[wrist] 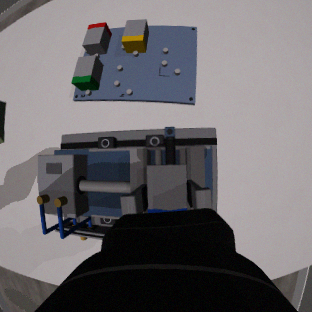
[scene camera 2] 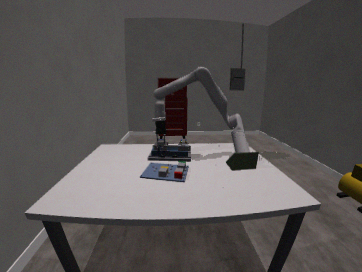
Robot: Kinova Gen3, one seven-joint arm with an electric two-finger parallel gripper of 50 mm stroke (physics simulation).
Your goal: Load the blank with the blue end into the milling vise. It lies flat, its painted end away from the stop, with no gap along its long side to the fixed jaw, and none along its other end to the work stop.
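The grey blank with the blue end [wrist: 167, 184] lies between the jaws of the milling vise [scene camera 2: 170, 158] [wrist: 85, 138] in the wrist view. Its blue end faces the wrist, away from the work stop [wrist: 170, 150], whose tip appears at or very near its other end. My gripper [scene camera 2: 161, 141] [wrist: 166, 190] is shut on this blank, one finger on each side. The fixed jaw [wrist: 196, 167] is close along its right side and the moving jaw [wrist: 138, 167] is to its left. Whether slight gaps remain, and whether it rests fully down, I cannot tell.
A blue board [scene camera 2: 151, 173] [wrist: 150, 89] beside the vise bears blanks with red [scene camera 2: 178, 173] [wrist: 96, 40], yellow [scene camera 2: 163, 171] [wrist: 135, 37] and green [scene camera 2: 182, 164] [wrist: 88, 72] ends. A grey actuator block [wrist: 62, 185] with blue hoses stands at the vise's left in the wrist view.
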